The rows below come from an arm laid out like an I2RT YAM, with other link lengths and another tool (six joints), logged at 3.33 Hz.
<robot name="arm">
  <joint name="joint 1" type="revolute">
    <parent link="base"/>
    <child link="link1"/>
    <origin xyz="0 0 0.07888" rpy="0 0 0"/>
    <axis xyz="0 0 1"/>
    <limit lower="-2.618" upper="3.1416"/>
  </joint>
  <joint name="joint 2" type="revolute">
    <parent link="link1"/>
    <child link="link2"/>
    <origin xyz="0.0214 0.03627 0.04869" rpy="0 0 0"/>
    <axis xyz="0 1 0"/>
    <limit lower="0" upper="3.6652"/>
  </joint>
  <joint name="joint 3" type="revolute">
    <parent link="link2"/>
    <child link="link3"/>
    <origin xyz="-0.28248 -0.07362 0" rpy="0 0 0"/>
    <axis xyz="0 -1 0"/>
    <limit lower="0" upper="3.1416"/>
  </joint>
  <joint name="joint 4" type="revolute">
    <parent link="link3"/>
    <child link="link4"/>
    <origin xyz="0.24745 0.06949 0.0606" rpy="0 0 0"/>
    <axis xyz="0 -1 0"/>
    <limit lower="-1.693" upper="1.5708"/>
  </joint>
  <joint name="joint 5" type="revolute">
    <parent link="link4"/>
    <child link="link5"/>
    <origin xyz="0.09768 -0.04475 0.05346" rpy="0 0 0"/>
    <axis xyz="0 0 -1"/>
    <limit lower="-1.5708" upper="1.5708"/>
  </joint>
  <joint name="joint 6" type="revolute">
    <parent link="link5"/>
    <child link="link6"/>
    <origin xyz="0.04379 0 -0.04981" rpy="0 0 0"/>
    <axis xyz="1 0 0"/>
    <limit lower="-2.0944" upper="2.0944"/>
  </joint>
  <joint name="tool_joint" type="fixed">
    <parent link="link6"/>
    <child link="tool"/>
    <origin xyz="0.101 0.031 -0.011" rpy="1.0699 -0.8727 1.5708"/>
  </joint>
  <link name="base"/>
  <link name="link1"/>
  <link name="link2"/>
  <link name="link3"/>
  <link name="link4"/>
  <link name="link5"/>
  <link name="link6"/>
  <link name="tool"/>
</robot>
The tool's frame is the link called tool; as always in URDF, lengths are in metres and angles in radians.
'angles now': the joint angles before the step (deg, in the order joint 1, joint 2, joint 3, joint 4, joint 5, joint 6). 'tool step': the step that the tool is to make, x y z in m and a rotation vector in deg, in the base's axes. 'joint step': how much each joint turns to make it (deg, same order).
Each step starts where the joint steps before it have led.
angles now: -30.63, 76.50, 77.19, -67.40, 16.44, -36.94
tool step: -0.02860, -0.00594, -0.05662, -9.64, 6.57, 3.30
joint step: 1.79, -6.87, -19.39, 14.00, 10.01, -6.57
